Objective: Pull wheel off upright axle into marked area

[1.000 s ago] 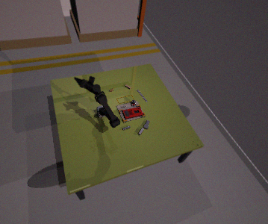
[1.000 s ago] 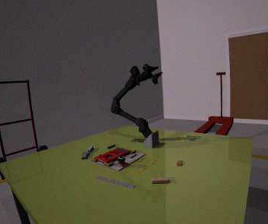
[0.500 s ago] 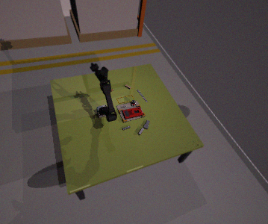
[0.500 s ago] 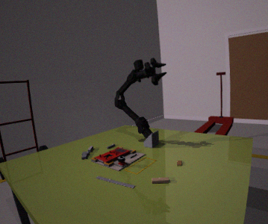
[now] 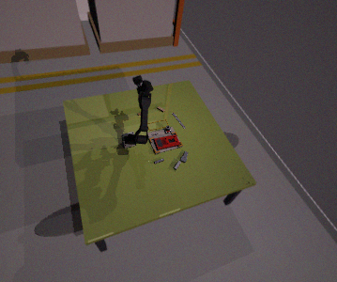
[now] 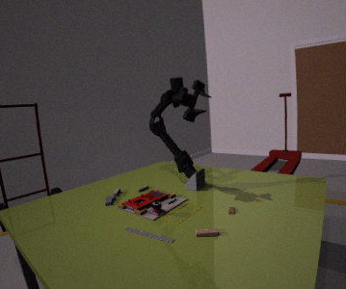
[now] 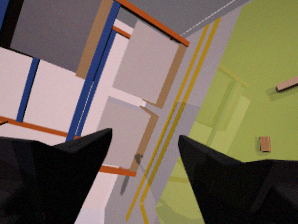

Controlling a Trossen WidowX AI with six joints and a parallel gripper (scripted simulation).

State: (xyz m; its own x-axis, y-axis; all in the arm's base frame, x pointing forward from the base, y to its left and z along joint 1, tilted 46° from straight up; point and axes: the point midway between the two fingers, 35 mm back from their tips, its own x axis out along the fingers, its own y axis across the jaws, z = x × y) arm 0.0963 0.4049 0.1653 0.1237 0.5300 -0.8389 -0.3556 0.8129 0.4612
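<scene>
The wheel is 410 mm below my gripper tip, 220 mm ahead of it and 140 mm to the right of it. Round my gripper tip: axle: 420 mm below, 220 mm ahead, 140 mm to the right; then long grey bar: 450 mm below, 360 mm ahead, 50 mm to the right; then small brown cube: 450 mm below, 120 mm to the left, 40 mm ahead.
</scene>
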